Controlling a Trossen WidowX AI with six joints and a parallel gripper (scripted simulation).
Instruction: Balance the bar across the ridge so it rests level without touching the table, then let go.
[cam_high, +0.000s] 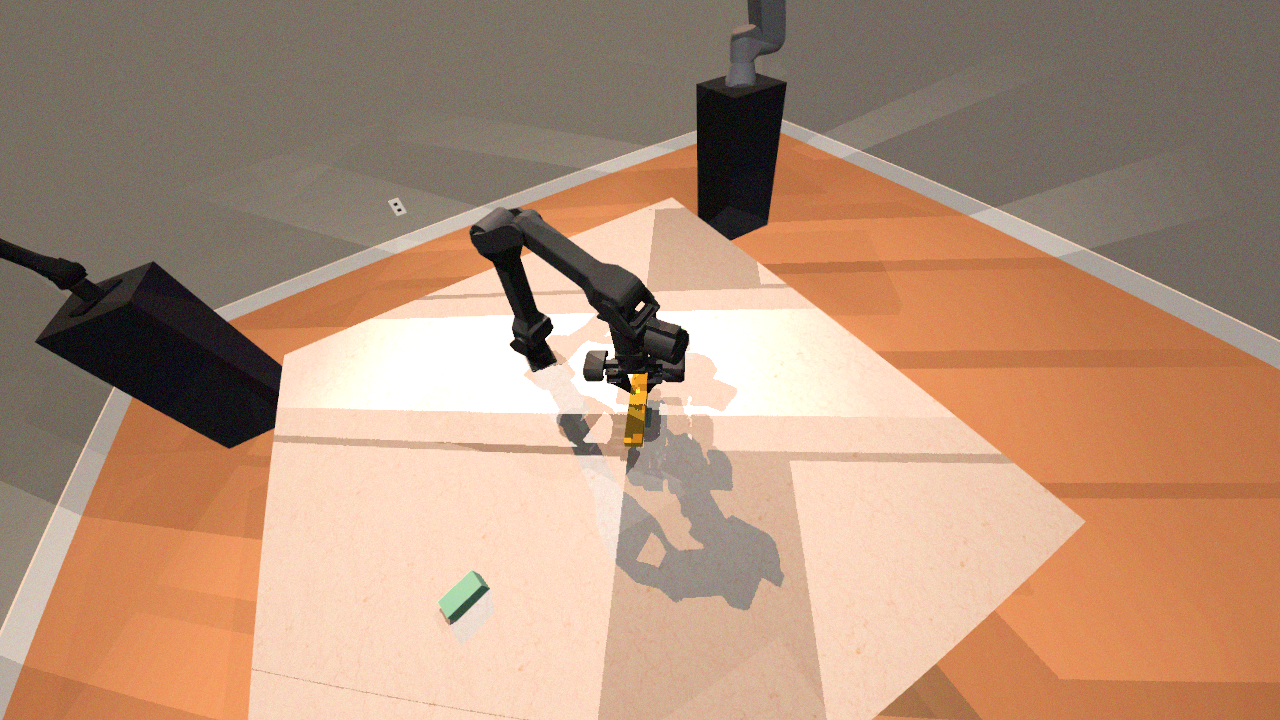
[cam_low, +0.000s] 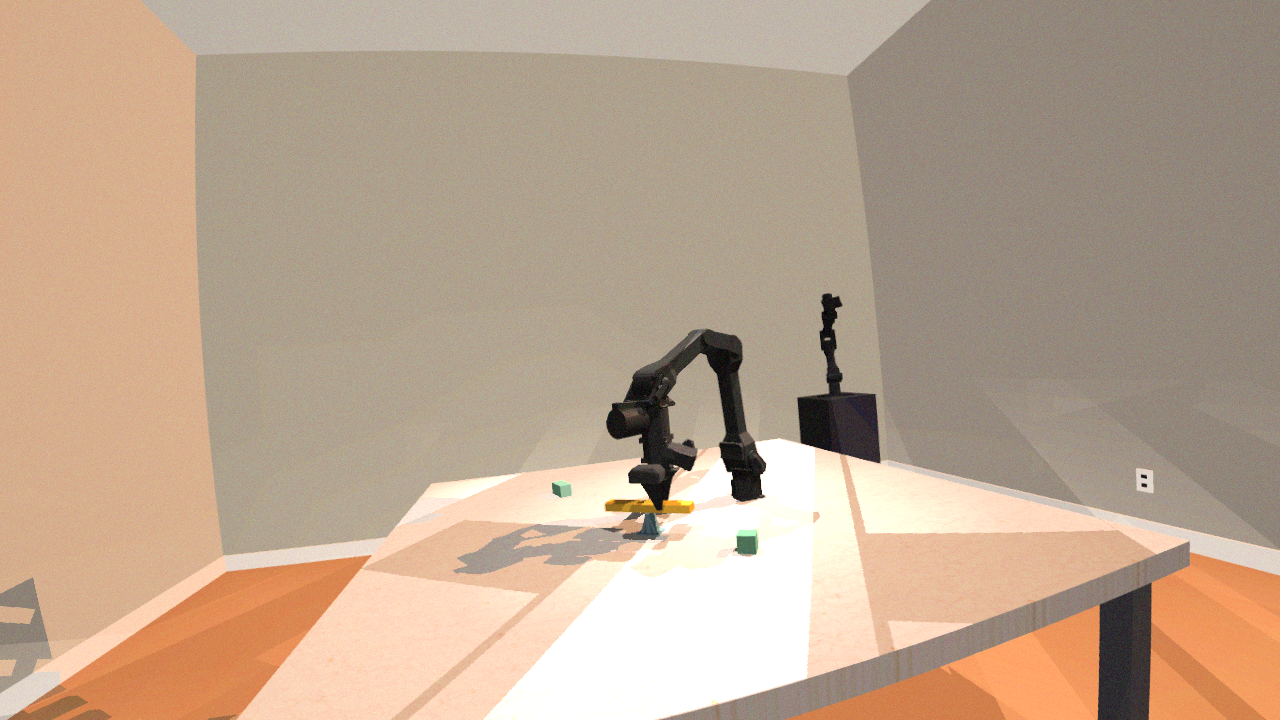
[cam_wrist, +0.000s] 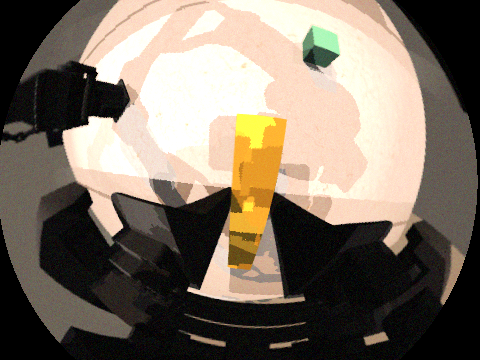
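Now: the yellow bar 20 mm to the right of my gripper tip and 20 mm ahead of it. Round my gripper tip: green block 430 mm to the right, 180 mm ahead, 40 mm below.
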